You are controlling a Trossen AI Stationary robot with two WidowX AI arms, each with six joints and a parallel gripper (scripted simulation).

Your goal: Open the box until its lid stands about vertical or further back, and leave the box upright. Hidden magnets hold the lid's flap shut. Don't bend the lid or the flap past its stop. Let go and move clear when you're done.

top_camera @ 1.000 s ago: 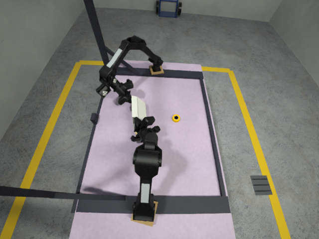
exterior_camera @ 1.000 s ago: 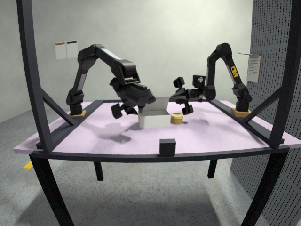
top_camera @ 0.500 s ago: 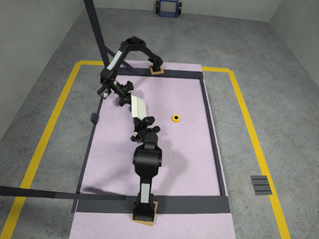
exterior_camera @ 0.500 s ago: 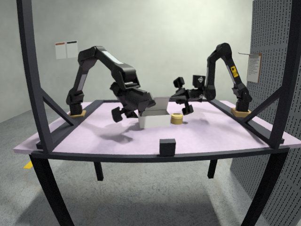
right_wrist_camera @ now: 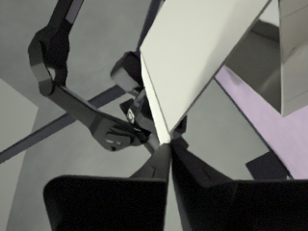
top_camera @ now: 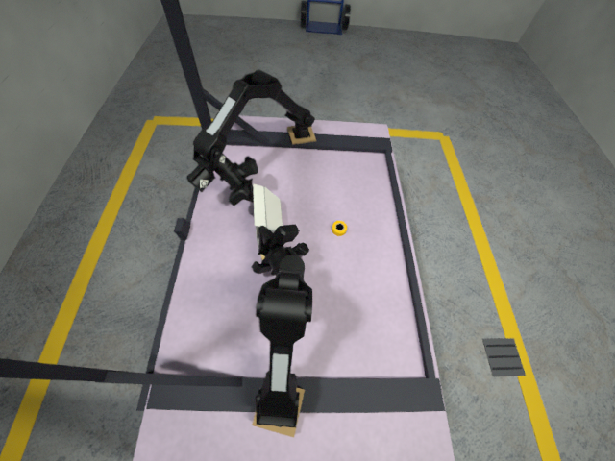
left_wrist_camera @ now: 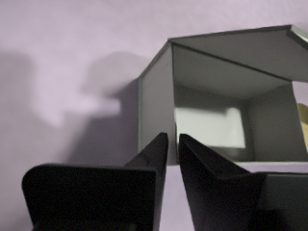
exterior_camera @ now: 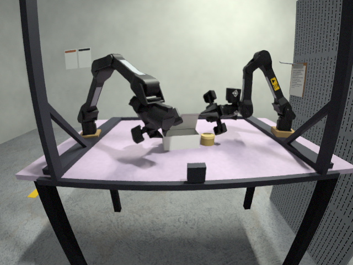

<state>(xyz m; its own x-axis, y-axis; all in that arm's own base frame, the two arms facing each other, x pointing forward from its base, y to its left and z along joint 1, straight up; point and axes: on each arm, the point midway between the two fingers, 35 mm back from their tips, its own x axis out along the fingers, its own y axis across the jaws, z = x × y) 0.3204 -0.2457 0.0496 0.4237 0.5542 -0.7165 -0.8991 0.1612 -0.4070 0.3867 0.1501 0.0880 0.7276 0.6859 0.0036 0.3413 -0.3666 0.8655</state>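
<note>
Right now my right hand is 10 mm past the white box, 100 mm to the right of it and 50 mm above it.
Now: the white box 7 cm to the right of my left hand and 6 cm ahead of it.
</note>
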